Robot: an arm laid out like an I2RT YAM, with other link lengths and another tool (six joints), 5 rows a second.
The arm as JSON. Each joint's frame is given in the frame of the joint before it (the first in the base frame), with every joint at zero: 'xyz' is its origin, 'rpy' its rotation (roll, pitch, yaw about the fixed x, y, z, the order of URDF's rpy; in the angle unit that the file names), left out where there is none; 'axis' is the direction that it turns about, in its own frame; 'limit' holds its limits. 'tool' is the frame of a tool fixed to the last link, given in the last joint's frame.
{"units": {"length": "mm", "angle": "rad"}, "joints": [
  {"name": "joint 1", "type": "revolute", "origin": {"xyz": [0.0, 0.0, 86.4], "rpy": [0.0, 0.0, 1.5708]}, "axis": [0.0, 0.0, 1.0], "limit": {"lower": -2.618, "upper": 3.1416}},
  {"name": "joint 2", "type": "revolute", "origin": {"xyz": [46.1, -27.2, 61.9], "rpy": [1.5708, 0.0, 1.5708]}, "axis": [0.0, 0.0, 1.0], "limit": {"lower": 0.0, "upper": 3.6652}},
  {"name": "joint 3", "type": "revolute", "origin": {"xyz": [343.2, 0.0, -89.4], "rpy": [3.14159, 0.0, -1.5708]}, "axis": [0.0, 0.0, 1.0], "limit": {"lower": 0.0, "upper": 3.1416}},
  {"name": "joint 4", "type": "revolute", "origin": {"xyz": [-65.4, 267.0, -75.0], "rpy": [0.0, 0.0, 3.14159]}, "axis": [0.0, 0.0, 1.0], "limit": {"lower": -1.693, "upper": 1.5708}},
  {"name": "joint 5", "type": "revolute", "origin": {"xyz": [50.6, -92.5, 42.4], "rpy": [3.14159, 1.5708, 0.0]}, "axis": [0.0, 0.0, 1.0], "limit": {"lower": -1.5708, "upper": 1.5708}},
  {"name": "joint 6", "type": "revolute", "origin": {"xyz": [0.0, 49.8, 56.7], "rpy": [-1.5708, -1.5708, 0.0]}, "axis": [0.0, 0.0, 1.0], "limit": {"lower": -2.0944, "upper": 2.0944}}
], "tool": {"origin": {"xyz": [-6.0, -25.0, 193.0], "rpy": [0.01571, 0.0, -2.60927]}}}
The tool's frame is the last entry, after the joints.
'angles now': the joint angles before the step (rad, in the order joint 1, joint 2, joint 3, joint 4, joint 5, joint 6). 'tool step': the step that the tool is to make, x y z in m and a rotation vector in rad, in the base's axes. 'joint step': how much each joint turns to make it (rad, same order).
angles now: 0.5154, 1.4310, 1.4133, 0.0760, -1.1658, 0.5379
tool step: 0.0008, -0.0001, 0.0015, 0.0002, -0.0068, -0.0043
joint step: 0.0001, 0.0003, 0.0064, -0.0080, 0.0042, -0.0086
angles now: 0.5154, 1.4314, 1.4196, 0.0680, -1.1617, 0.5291
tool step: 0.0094, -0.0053, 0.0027, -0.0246, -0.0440, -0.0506
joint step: -0.0083, -0.0024, 0.0541, -0.1260, 0.0414, -0.1053
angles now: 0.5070, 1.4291, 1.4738, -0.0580, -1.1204, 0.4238
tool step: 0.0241, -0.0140, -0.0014, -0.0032, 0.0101, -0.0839
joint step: -0.0375, -0.0054, -0.0041, -0.0066, 0.0464, 0.0058
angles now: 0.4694, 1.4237, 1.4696, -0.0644, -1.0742, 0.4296
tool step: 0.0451, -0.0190, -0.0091, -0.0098, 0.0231, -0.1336
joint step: -0.0507, 0.0178, 0.0000, -0.0015, 0.0828, 0.0066
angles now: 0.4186, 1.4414, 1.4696, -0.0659, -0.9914, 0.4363
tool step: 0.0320, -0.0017, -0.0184, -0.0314, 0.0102, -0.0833
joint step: -0.0021, 0.0363, 0.0092, -0.0222, 0.0825, -0.0335
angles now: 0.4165, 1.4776, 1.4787, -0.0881, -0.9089, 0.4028
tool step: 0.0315, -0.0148, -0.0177, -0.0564, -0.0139, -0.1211
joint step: -0.0092, 0.0114, 0.0063, -0.0546, 0.1179, -0.0663
